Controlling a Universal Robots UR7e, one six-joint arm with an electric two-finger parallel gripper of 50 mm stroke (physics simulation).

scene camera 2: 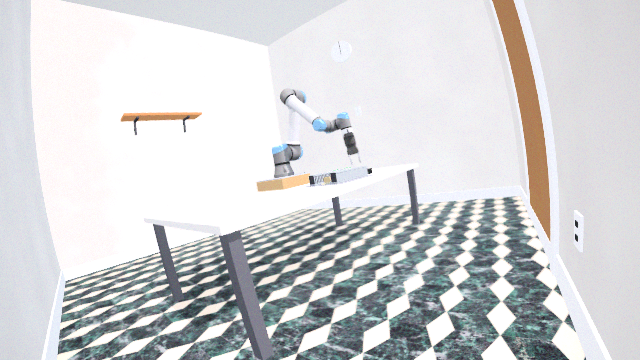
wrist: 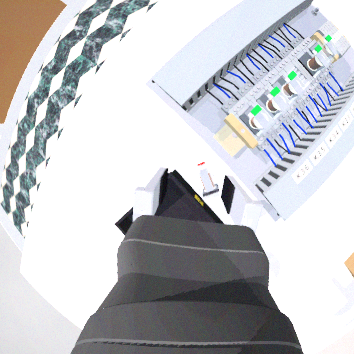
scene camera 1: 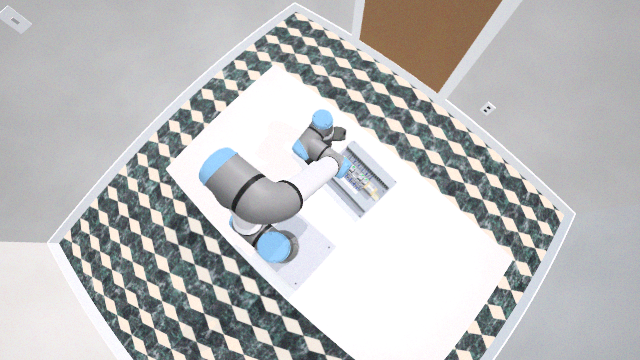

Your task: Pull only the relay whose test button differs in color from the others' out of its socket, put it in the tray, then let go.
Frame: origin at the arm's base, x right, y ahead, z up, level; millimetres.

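Seen in the pictures: gripper, between the fingertips: [scene camera 2: 356, 163] [wrist: 194, 182] [scene camera 1: 332, 146]; arm's base, origin of its link: [scene camera 2: 284, 176].
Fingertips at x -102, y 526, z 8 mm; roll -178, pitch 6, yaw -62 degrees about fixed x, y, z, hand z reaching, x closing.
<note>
Offsets run from my fingertips to a thing's middle. "spot": to the spot under its first point. Level surfaces: height alone.
My gripper [scene camera 2: 355, 161] [wrist: 194, 182] is open and empty, fingers down, above the table by the panel's end. The black tray @(spot: dx -58, dy -10, dz -80 mm) [wrist: 180, 205], with a yellow mark, shows below and between the fingers. A small pale piece @(dx -5, dy -16, dz -69 mm) [wrist: 207, 181] with a red tip and grey base, perhaps a relay on its side, lies on the table between tray and panel. In the wrist view several clear relays sit in the socket row, among them an end relay @(dx +87, dy -17, dz -35 mm) [wrist: 256, 120] and one farther up @(dx +201, dy -39, dz -35 mm) [wrist: 314, 61]; the buttons that show are green. The arm hides part of the row in scene view 1.
The grey panel [scene camera 1: 370, 164] [scene camera 2: 351, 174] [wrist: 200, 70] has raised side ducts, blue and black wires and a yellow end stop @(dx +68, dy -13, dz -58 mm) [wrist: 241, 131]. The robot's base stands on a plate [scene camera 1: 315, 255] on an orange-sided block [scene camera 2: 284, 184]. A white table @(dz -83 mm) [scene camera 1: 425, 280] [scene camera 2: 215, 212] bears everything.
</note>
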